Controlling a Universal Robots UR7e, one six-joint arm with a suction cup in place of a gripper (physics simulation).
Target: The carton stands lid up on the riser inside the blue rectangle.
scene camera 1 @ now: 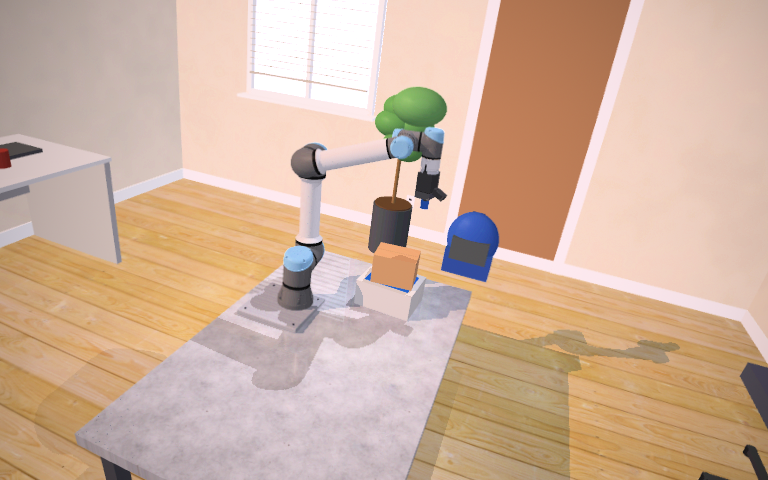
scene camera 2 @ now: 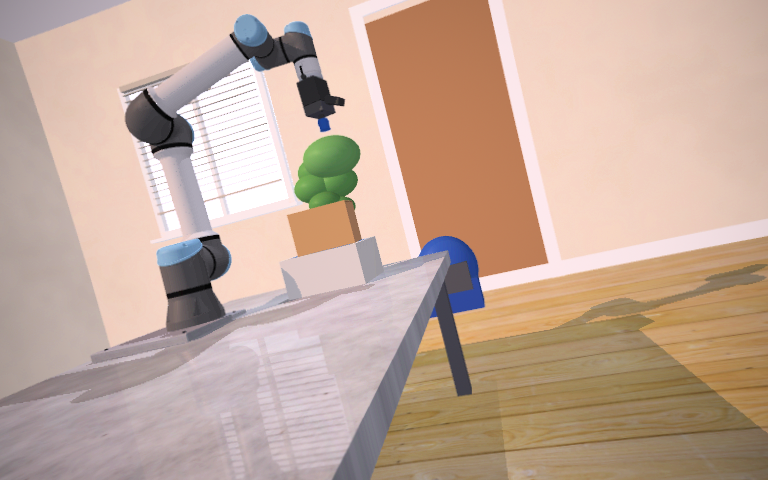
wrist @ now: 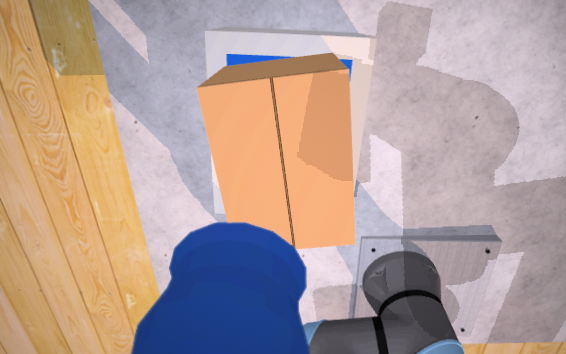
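Seen in the pictures: hand, its tool point: (scene camera 1: 424, 207) (scene camera 2: 325, 130) (wrist: 238, 278); arm's base, origin of its link: (scene camera 1: 295, 300) (scene camera 2: 197, 322) (wrist: 399, 280).
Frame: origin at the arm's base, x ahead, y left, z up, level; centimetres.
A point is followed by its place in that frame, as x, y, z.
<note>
The orange-brown carton (scene camera 1: 394, 268) @(38.1, 12.4, 19.2) (scene camera 2: 325, 229) @(38.9, 12.3, 16.5) (wrist: 280, 160) @(39.0, 19.0, 23.5) stands on the light grey riser (scene camera 1: 385, 300) @(36.9, 8.9, 5.1) (scene camera 2: 328, 274) @(37.3, 8.8, 3.6) (wrist: 215, 45) @(48.9, 26.1, 10.5). Its face with the dark seam, the lid, is up in the wrist view. The carton is turned a little against the riser. Parts of the blue rectangle (wrist: 245, 59) @(46.9, 22.8, 10.5) show beyond its far edge; the rest is hidden, so I cannot tell whether the whole base lies inside. My gripper, a blue suction cup (scene camera 1: 424, 206) (scene camera 2: 323, 127) (wrist: 237, 242), is open and hangs well above the carton with nothing on it.
The riser stands on the grey table (scene camera 1: 317, 424) @(32.5, -58.0, -1.5) (scene camera 2: 169, 424) @(36.7, -69.7, -1.5) near its far end, beside the arm's base plate (scene camera 1: 271, 314) @(-4.3, -13.9, 0.5) (wrist: 480, 280) @(-1.2, -16.2, 0.6). A potted plant (scene camera 1: 389, 226) and a blue chair-like object (scene camera 1: 472, 249) (scene camera 2: 453, 254) stand beyond the table.
</note>
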